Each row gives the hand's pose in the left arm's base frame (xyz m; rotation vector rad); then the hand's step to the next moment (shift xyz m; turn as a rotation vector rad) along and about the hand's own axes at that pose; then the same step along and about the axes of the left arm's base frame.
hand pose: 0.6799 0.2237 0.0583 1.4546 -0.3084 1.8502
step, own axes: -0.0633 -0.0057 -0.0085 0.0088 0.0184 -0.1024
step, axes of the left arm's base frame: 0.0023 -0.0166 -0.0619 -0.0880 0.0523 -0.0207
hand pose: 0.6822 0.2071 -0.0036 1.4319 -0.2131 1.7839
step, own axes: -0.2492 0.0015 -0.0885 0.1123 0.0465 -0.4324
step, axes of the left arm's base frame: -0.0617 -0.0698 -0.2475 -0.3518 0.2774 -0.0323
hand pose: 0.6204 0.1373 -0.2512 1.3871 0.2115 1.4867
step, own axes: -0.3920 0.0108 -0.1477 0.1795 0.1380 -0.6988
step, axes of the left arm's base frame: -0.2096 -0.2255 -0.2842 -0.6032 0.4192 -0.0086
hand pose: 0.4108 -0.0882 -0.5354 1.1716 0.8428 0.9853
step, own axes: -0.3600 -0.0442 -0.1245 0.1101 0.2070 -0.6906
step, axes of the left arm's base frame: -0.2337 -0.2986 -0.0570 -0.6322 0.3582 0.0627
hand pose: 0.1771 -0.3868 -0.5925 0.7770 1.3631 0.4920
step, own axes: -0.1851 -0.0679 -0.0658 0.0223 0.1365 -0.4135
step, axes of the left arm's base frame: -0.1034 -0.1647 0.0734 -0.3842 0.1915 0.0763
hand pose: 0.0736 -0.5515 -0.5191 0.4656 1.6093 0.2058
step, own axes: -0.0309 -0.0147 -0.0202 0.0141 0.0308 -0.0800
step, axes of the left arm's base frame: -0.0214 -0.0231 0.0242 -0.0739 0.0451 0.0076
